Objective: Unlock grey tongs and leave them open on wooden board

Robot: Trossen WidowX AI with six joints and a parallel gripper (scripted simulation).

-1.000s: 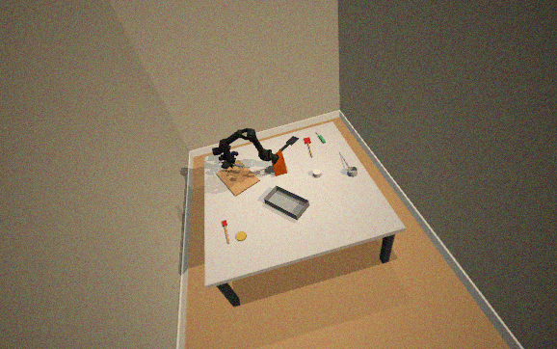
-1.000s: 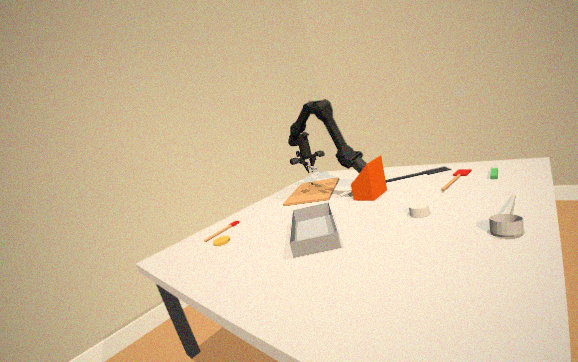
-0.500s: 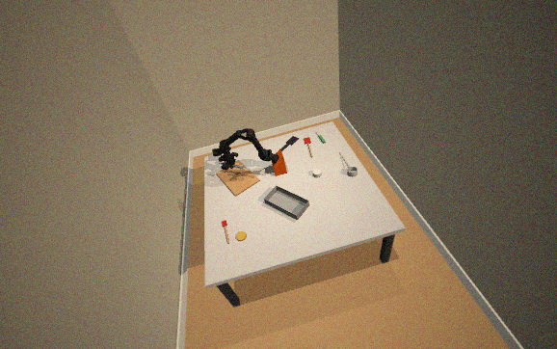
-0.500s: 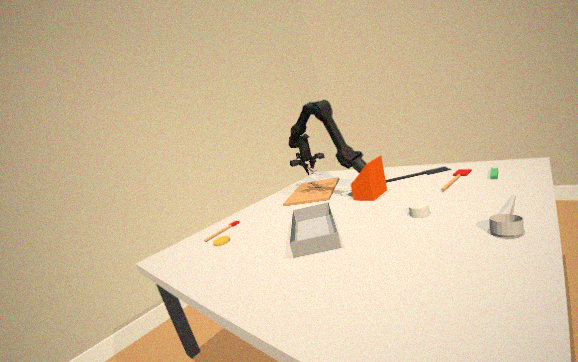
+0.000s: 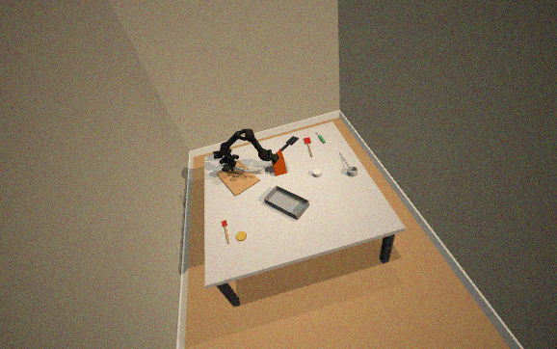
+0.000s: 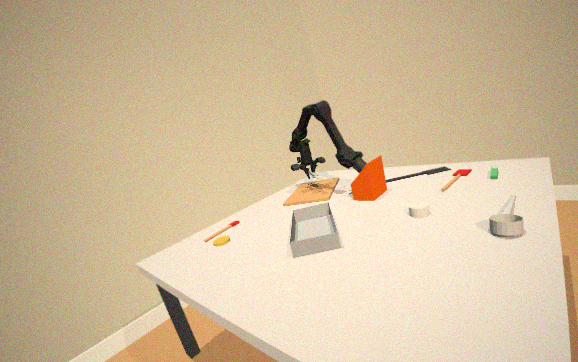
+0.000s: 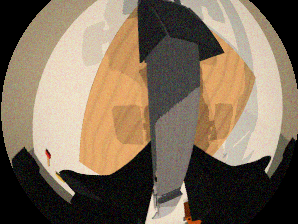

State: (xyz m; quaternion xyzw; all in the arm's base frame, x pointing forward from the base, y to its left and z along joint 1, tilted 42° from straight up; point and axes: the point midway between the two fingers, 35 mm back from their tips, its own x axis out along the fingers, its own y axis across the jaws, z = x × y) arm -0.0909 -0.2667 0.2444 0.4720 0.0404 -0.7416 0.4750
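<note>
The wooden board lies 20 mm ahead of my gripper tip, 10 mm to the left of it and 60 mm below it. From my gripper tip the other things lie so: grey roasting tin 490 mm ahead, 300 mm to the left, 40 mm below; red spatula 60 mm behind, 710 mm to the left, 60 mm below; black spatula 170 mm behind, 530 mm to the left, 70 mm below.
</note>
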